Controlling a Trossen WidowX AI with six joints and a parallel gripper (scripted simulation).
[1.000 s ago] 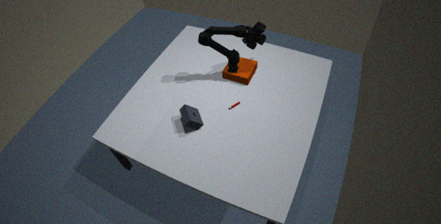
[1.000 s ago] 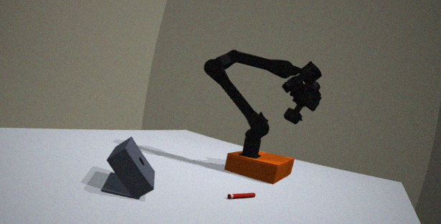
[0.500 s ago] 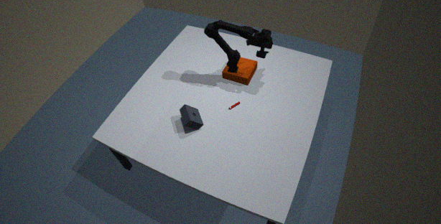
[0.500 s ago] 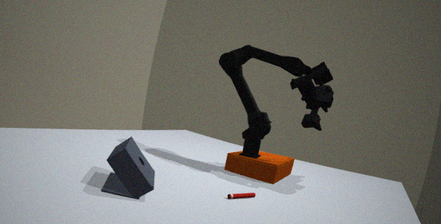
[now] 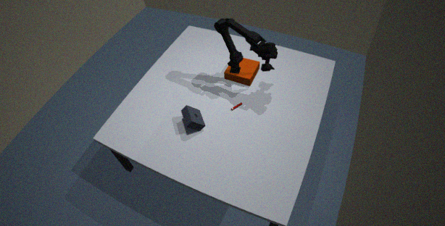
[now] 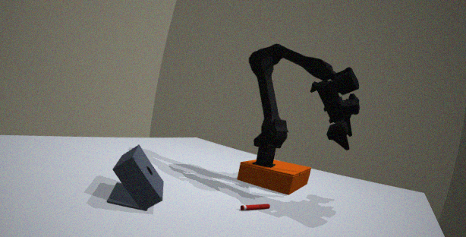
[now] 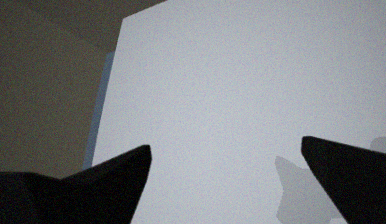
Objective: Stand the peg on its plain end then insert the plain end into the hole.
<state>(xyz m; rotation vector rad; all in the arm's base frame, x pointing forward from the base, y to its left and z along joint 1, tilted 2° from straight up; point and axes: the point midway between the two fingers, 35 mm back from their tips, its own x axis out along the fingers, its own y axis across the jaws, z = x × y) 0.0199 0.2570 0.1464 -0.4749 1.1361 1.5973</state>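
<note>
My gripper tip is 27 cm short of the red peg, 21 cm to the left of it and 18 cm above it. From my gripper tip the other things lie so: sloped panel 45 cm ahead, 42 cm to the right, 13 cm below.
</note>
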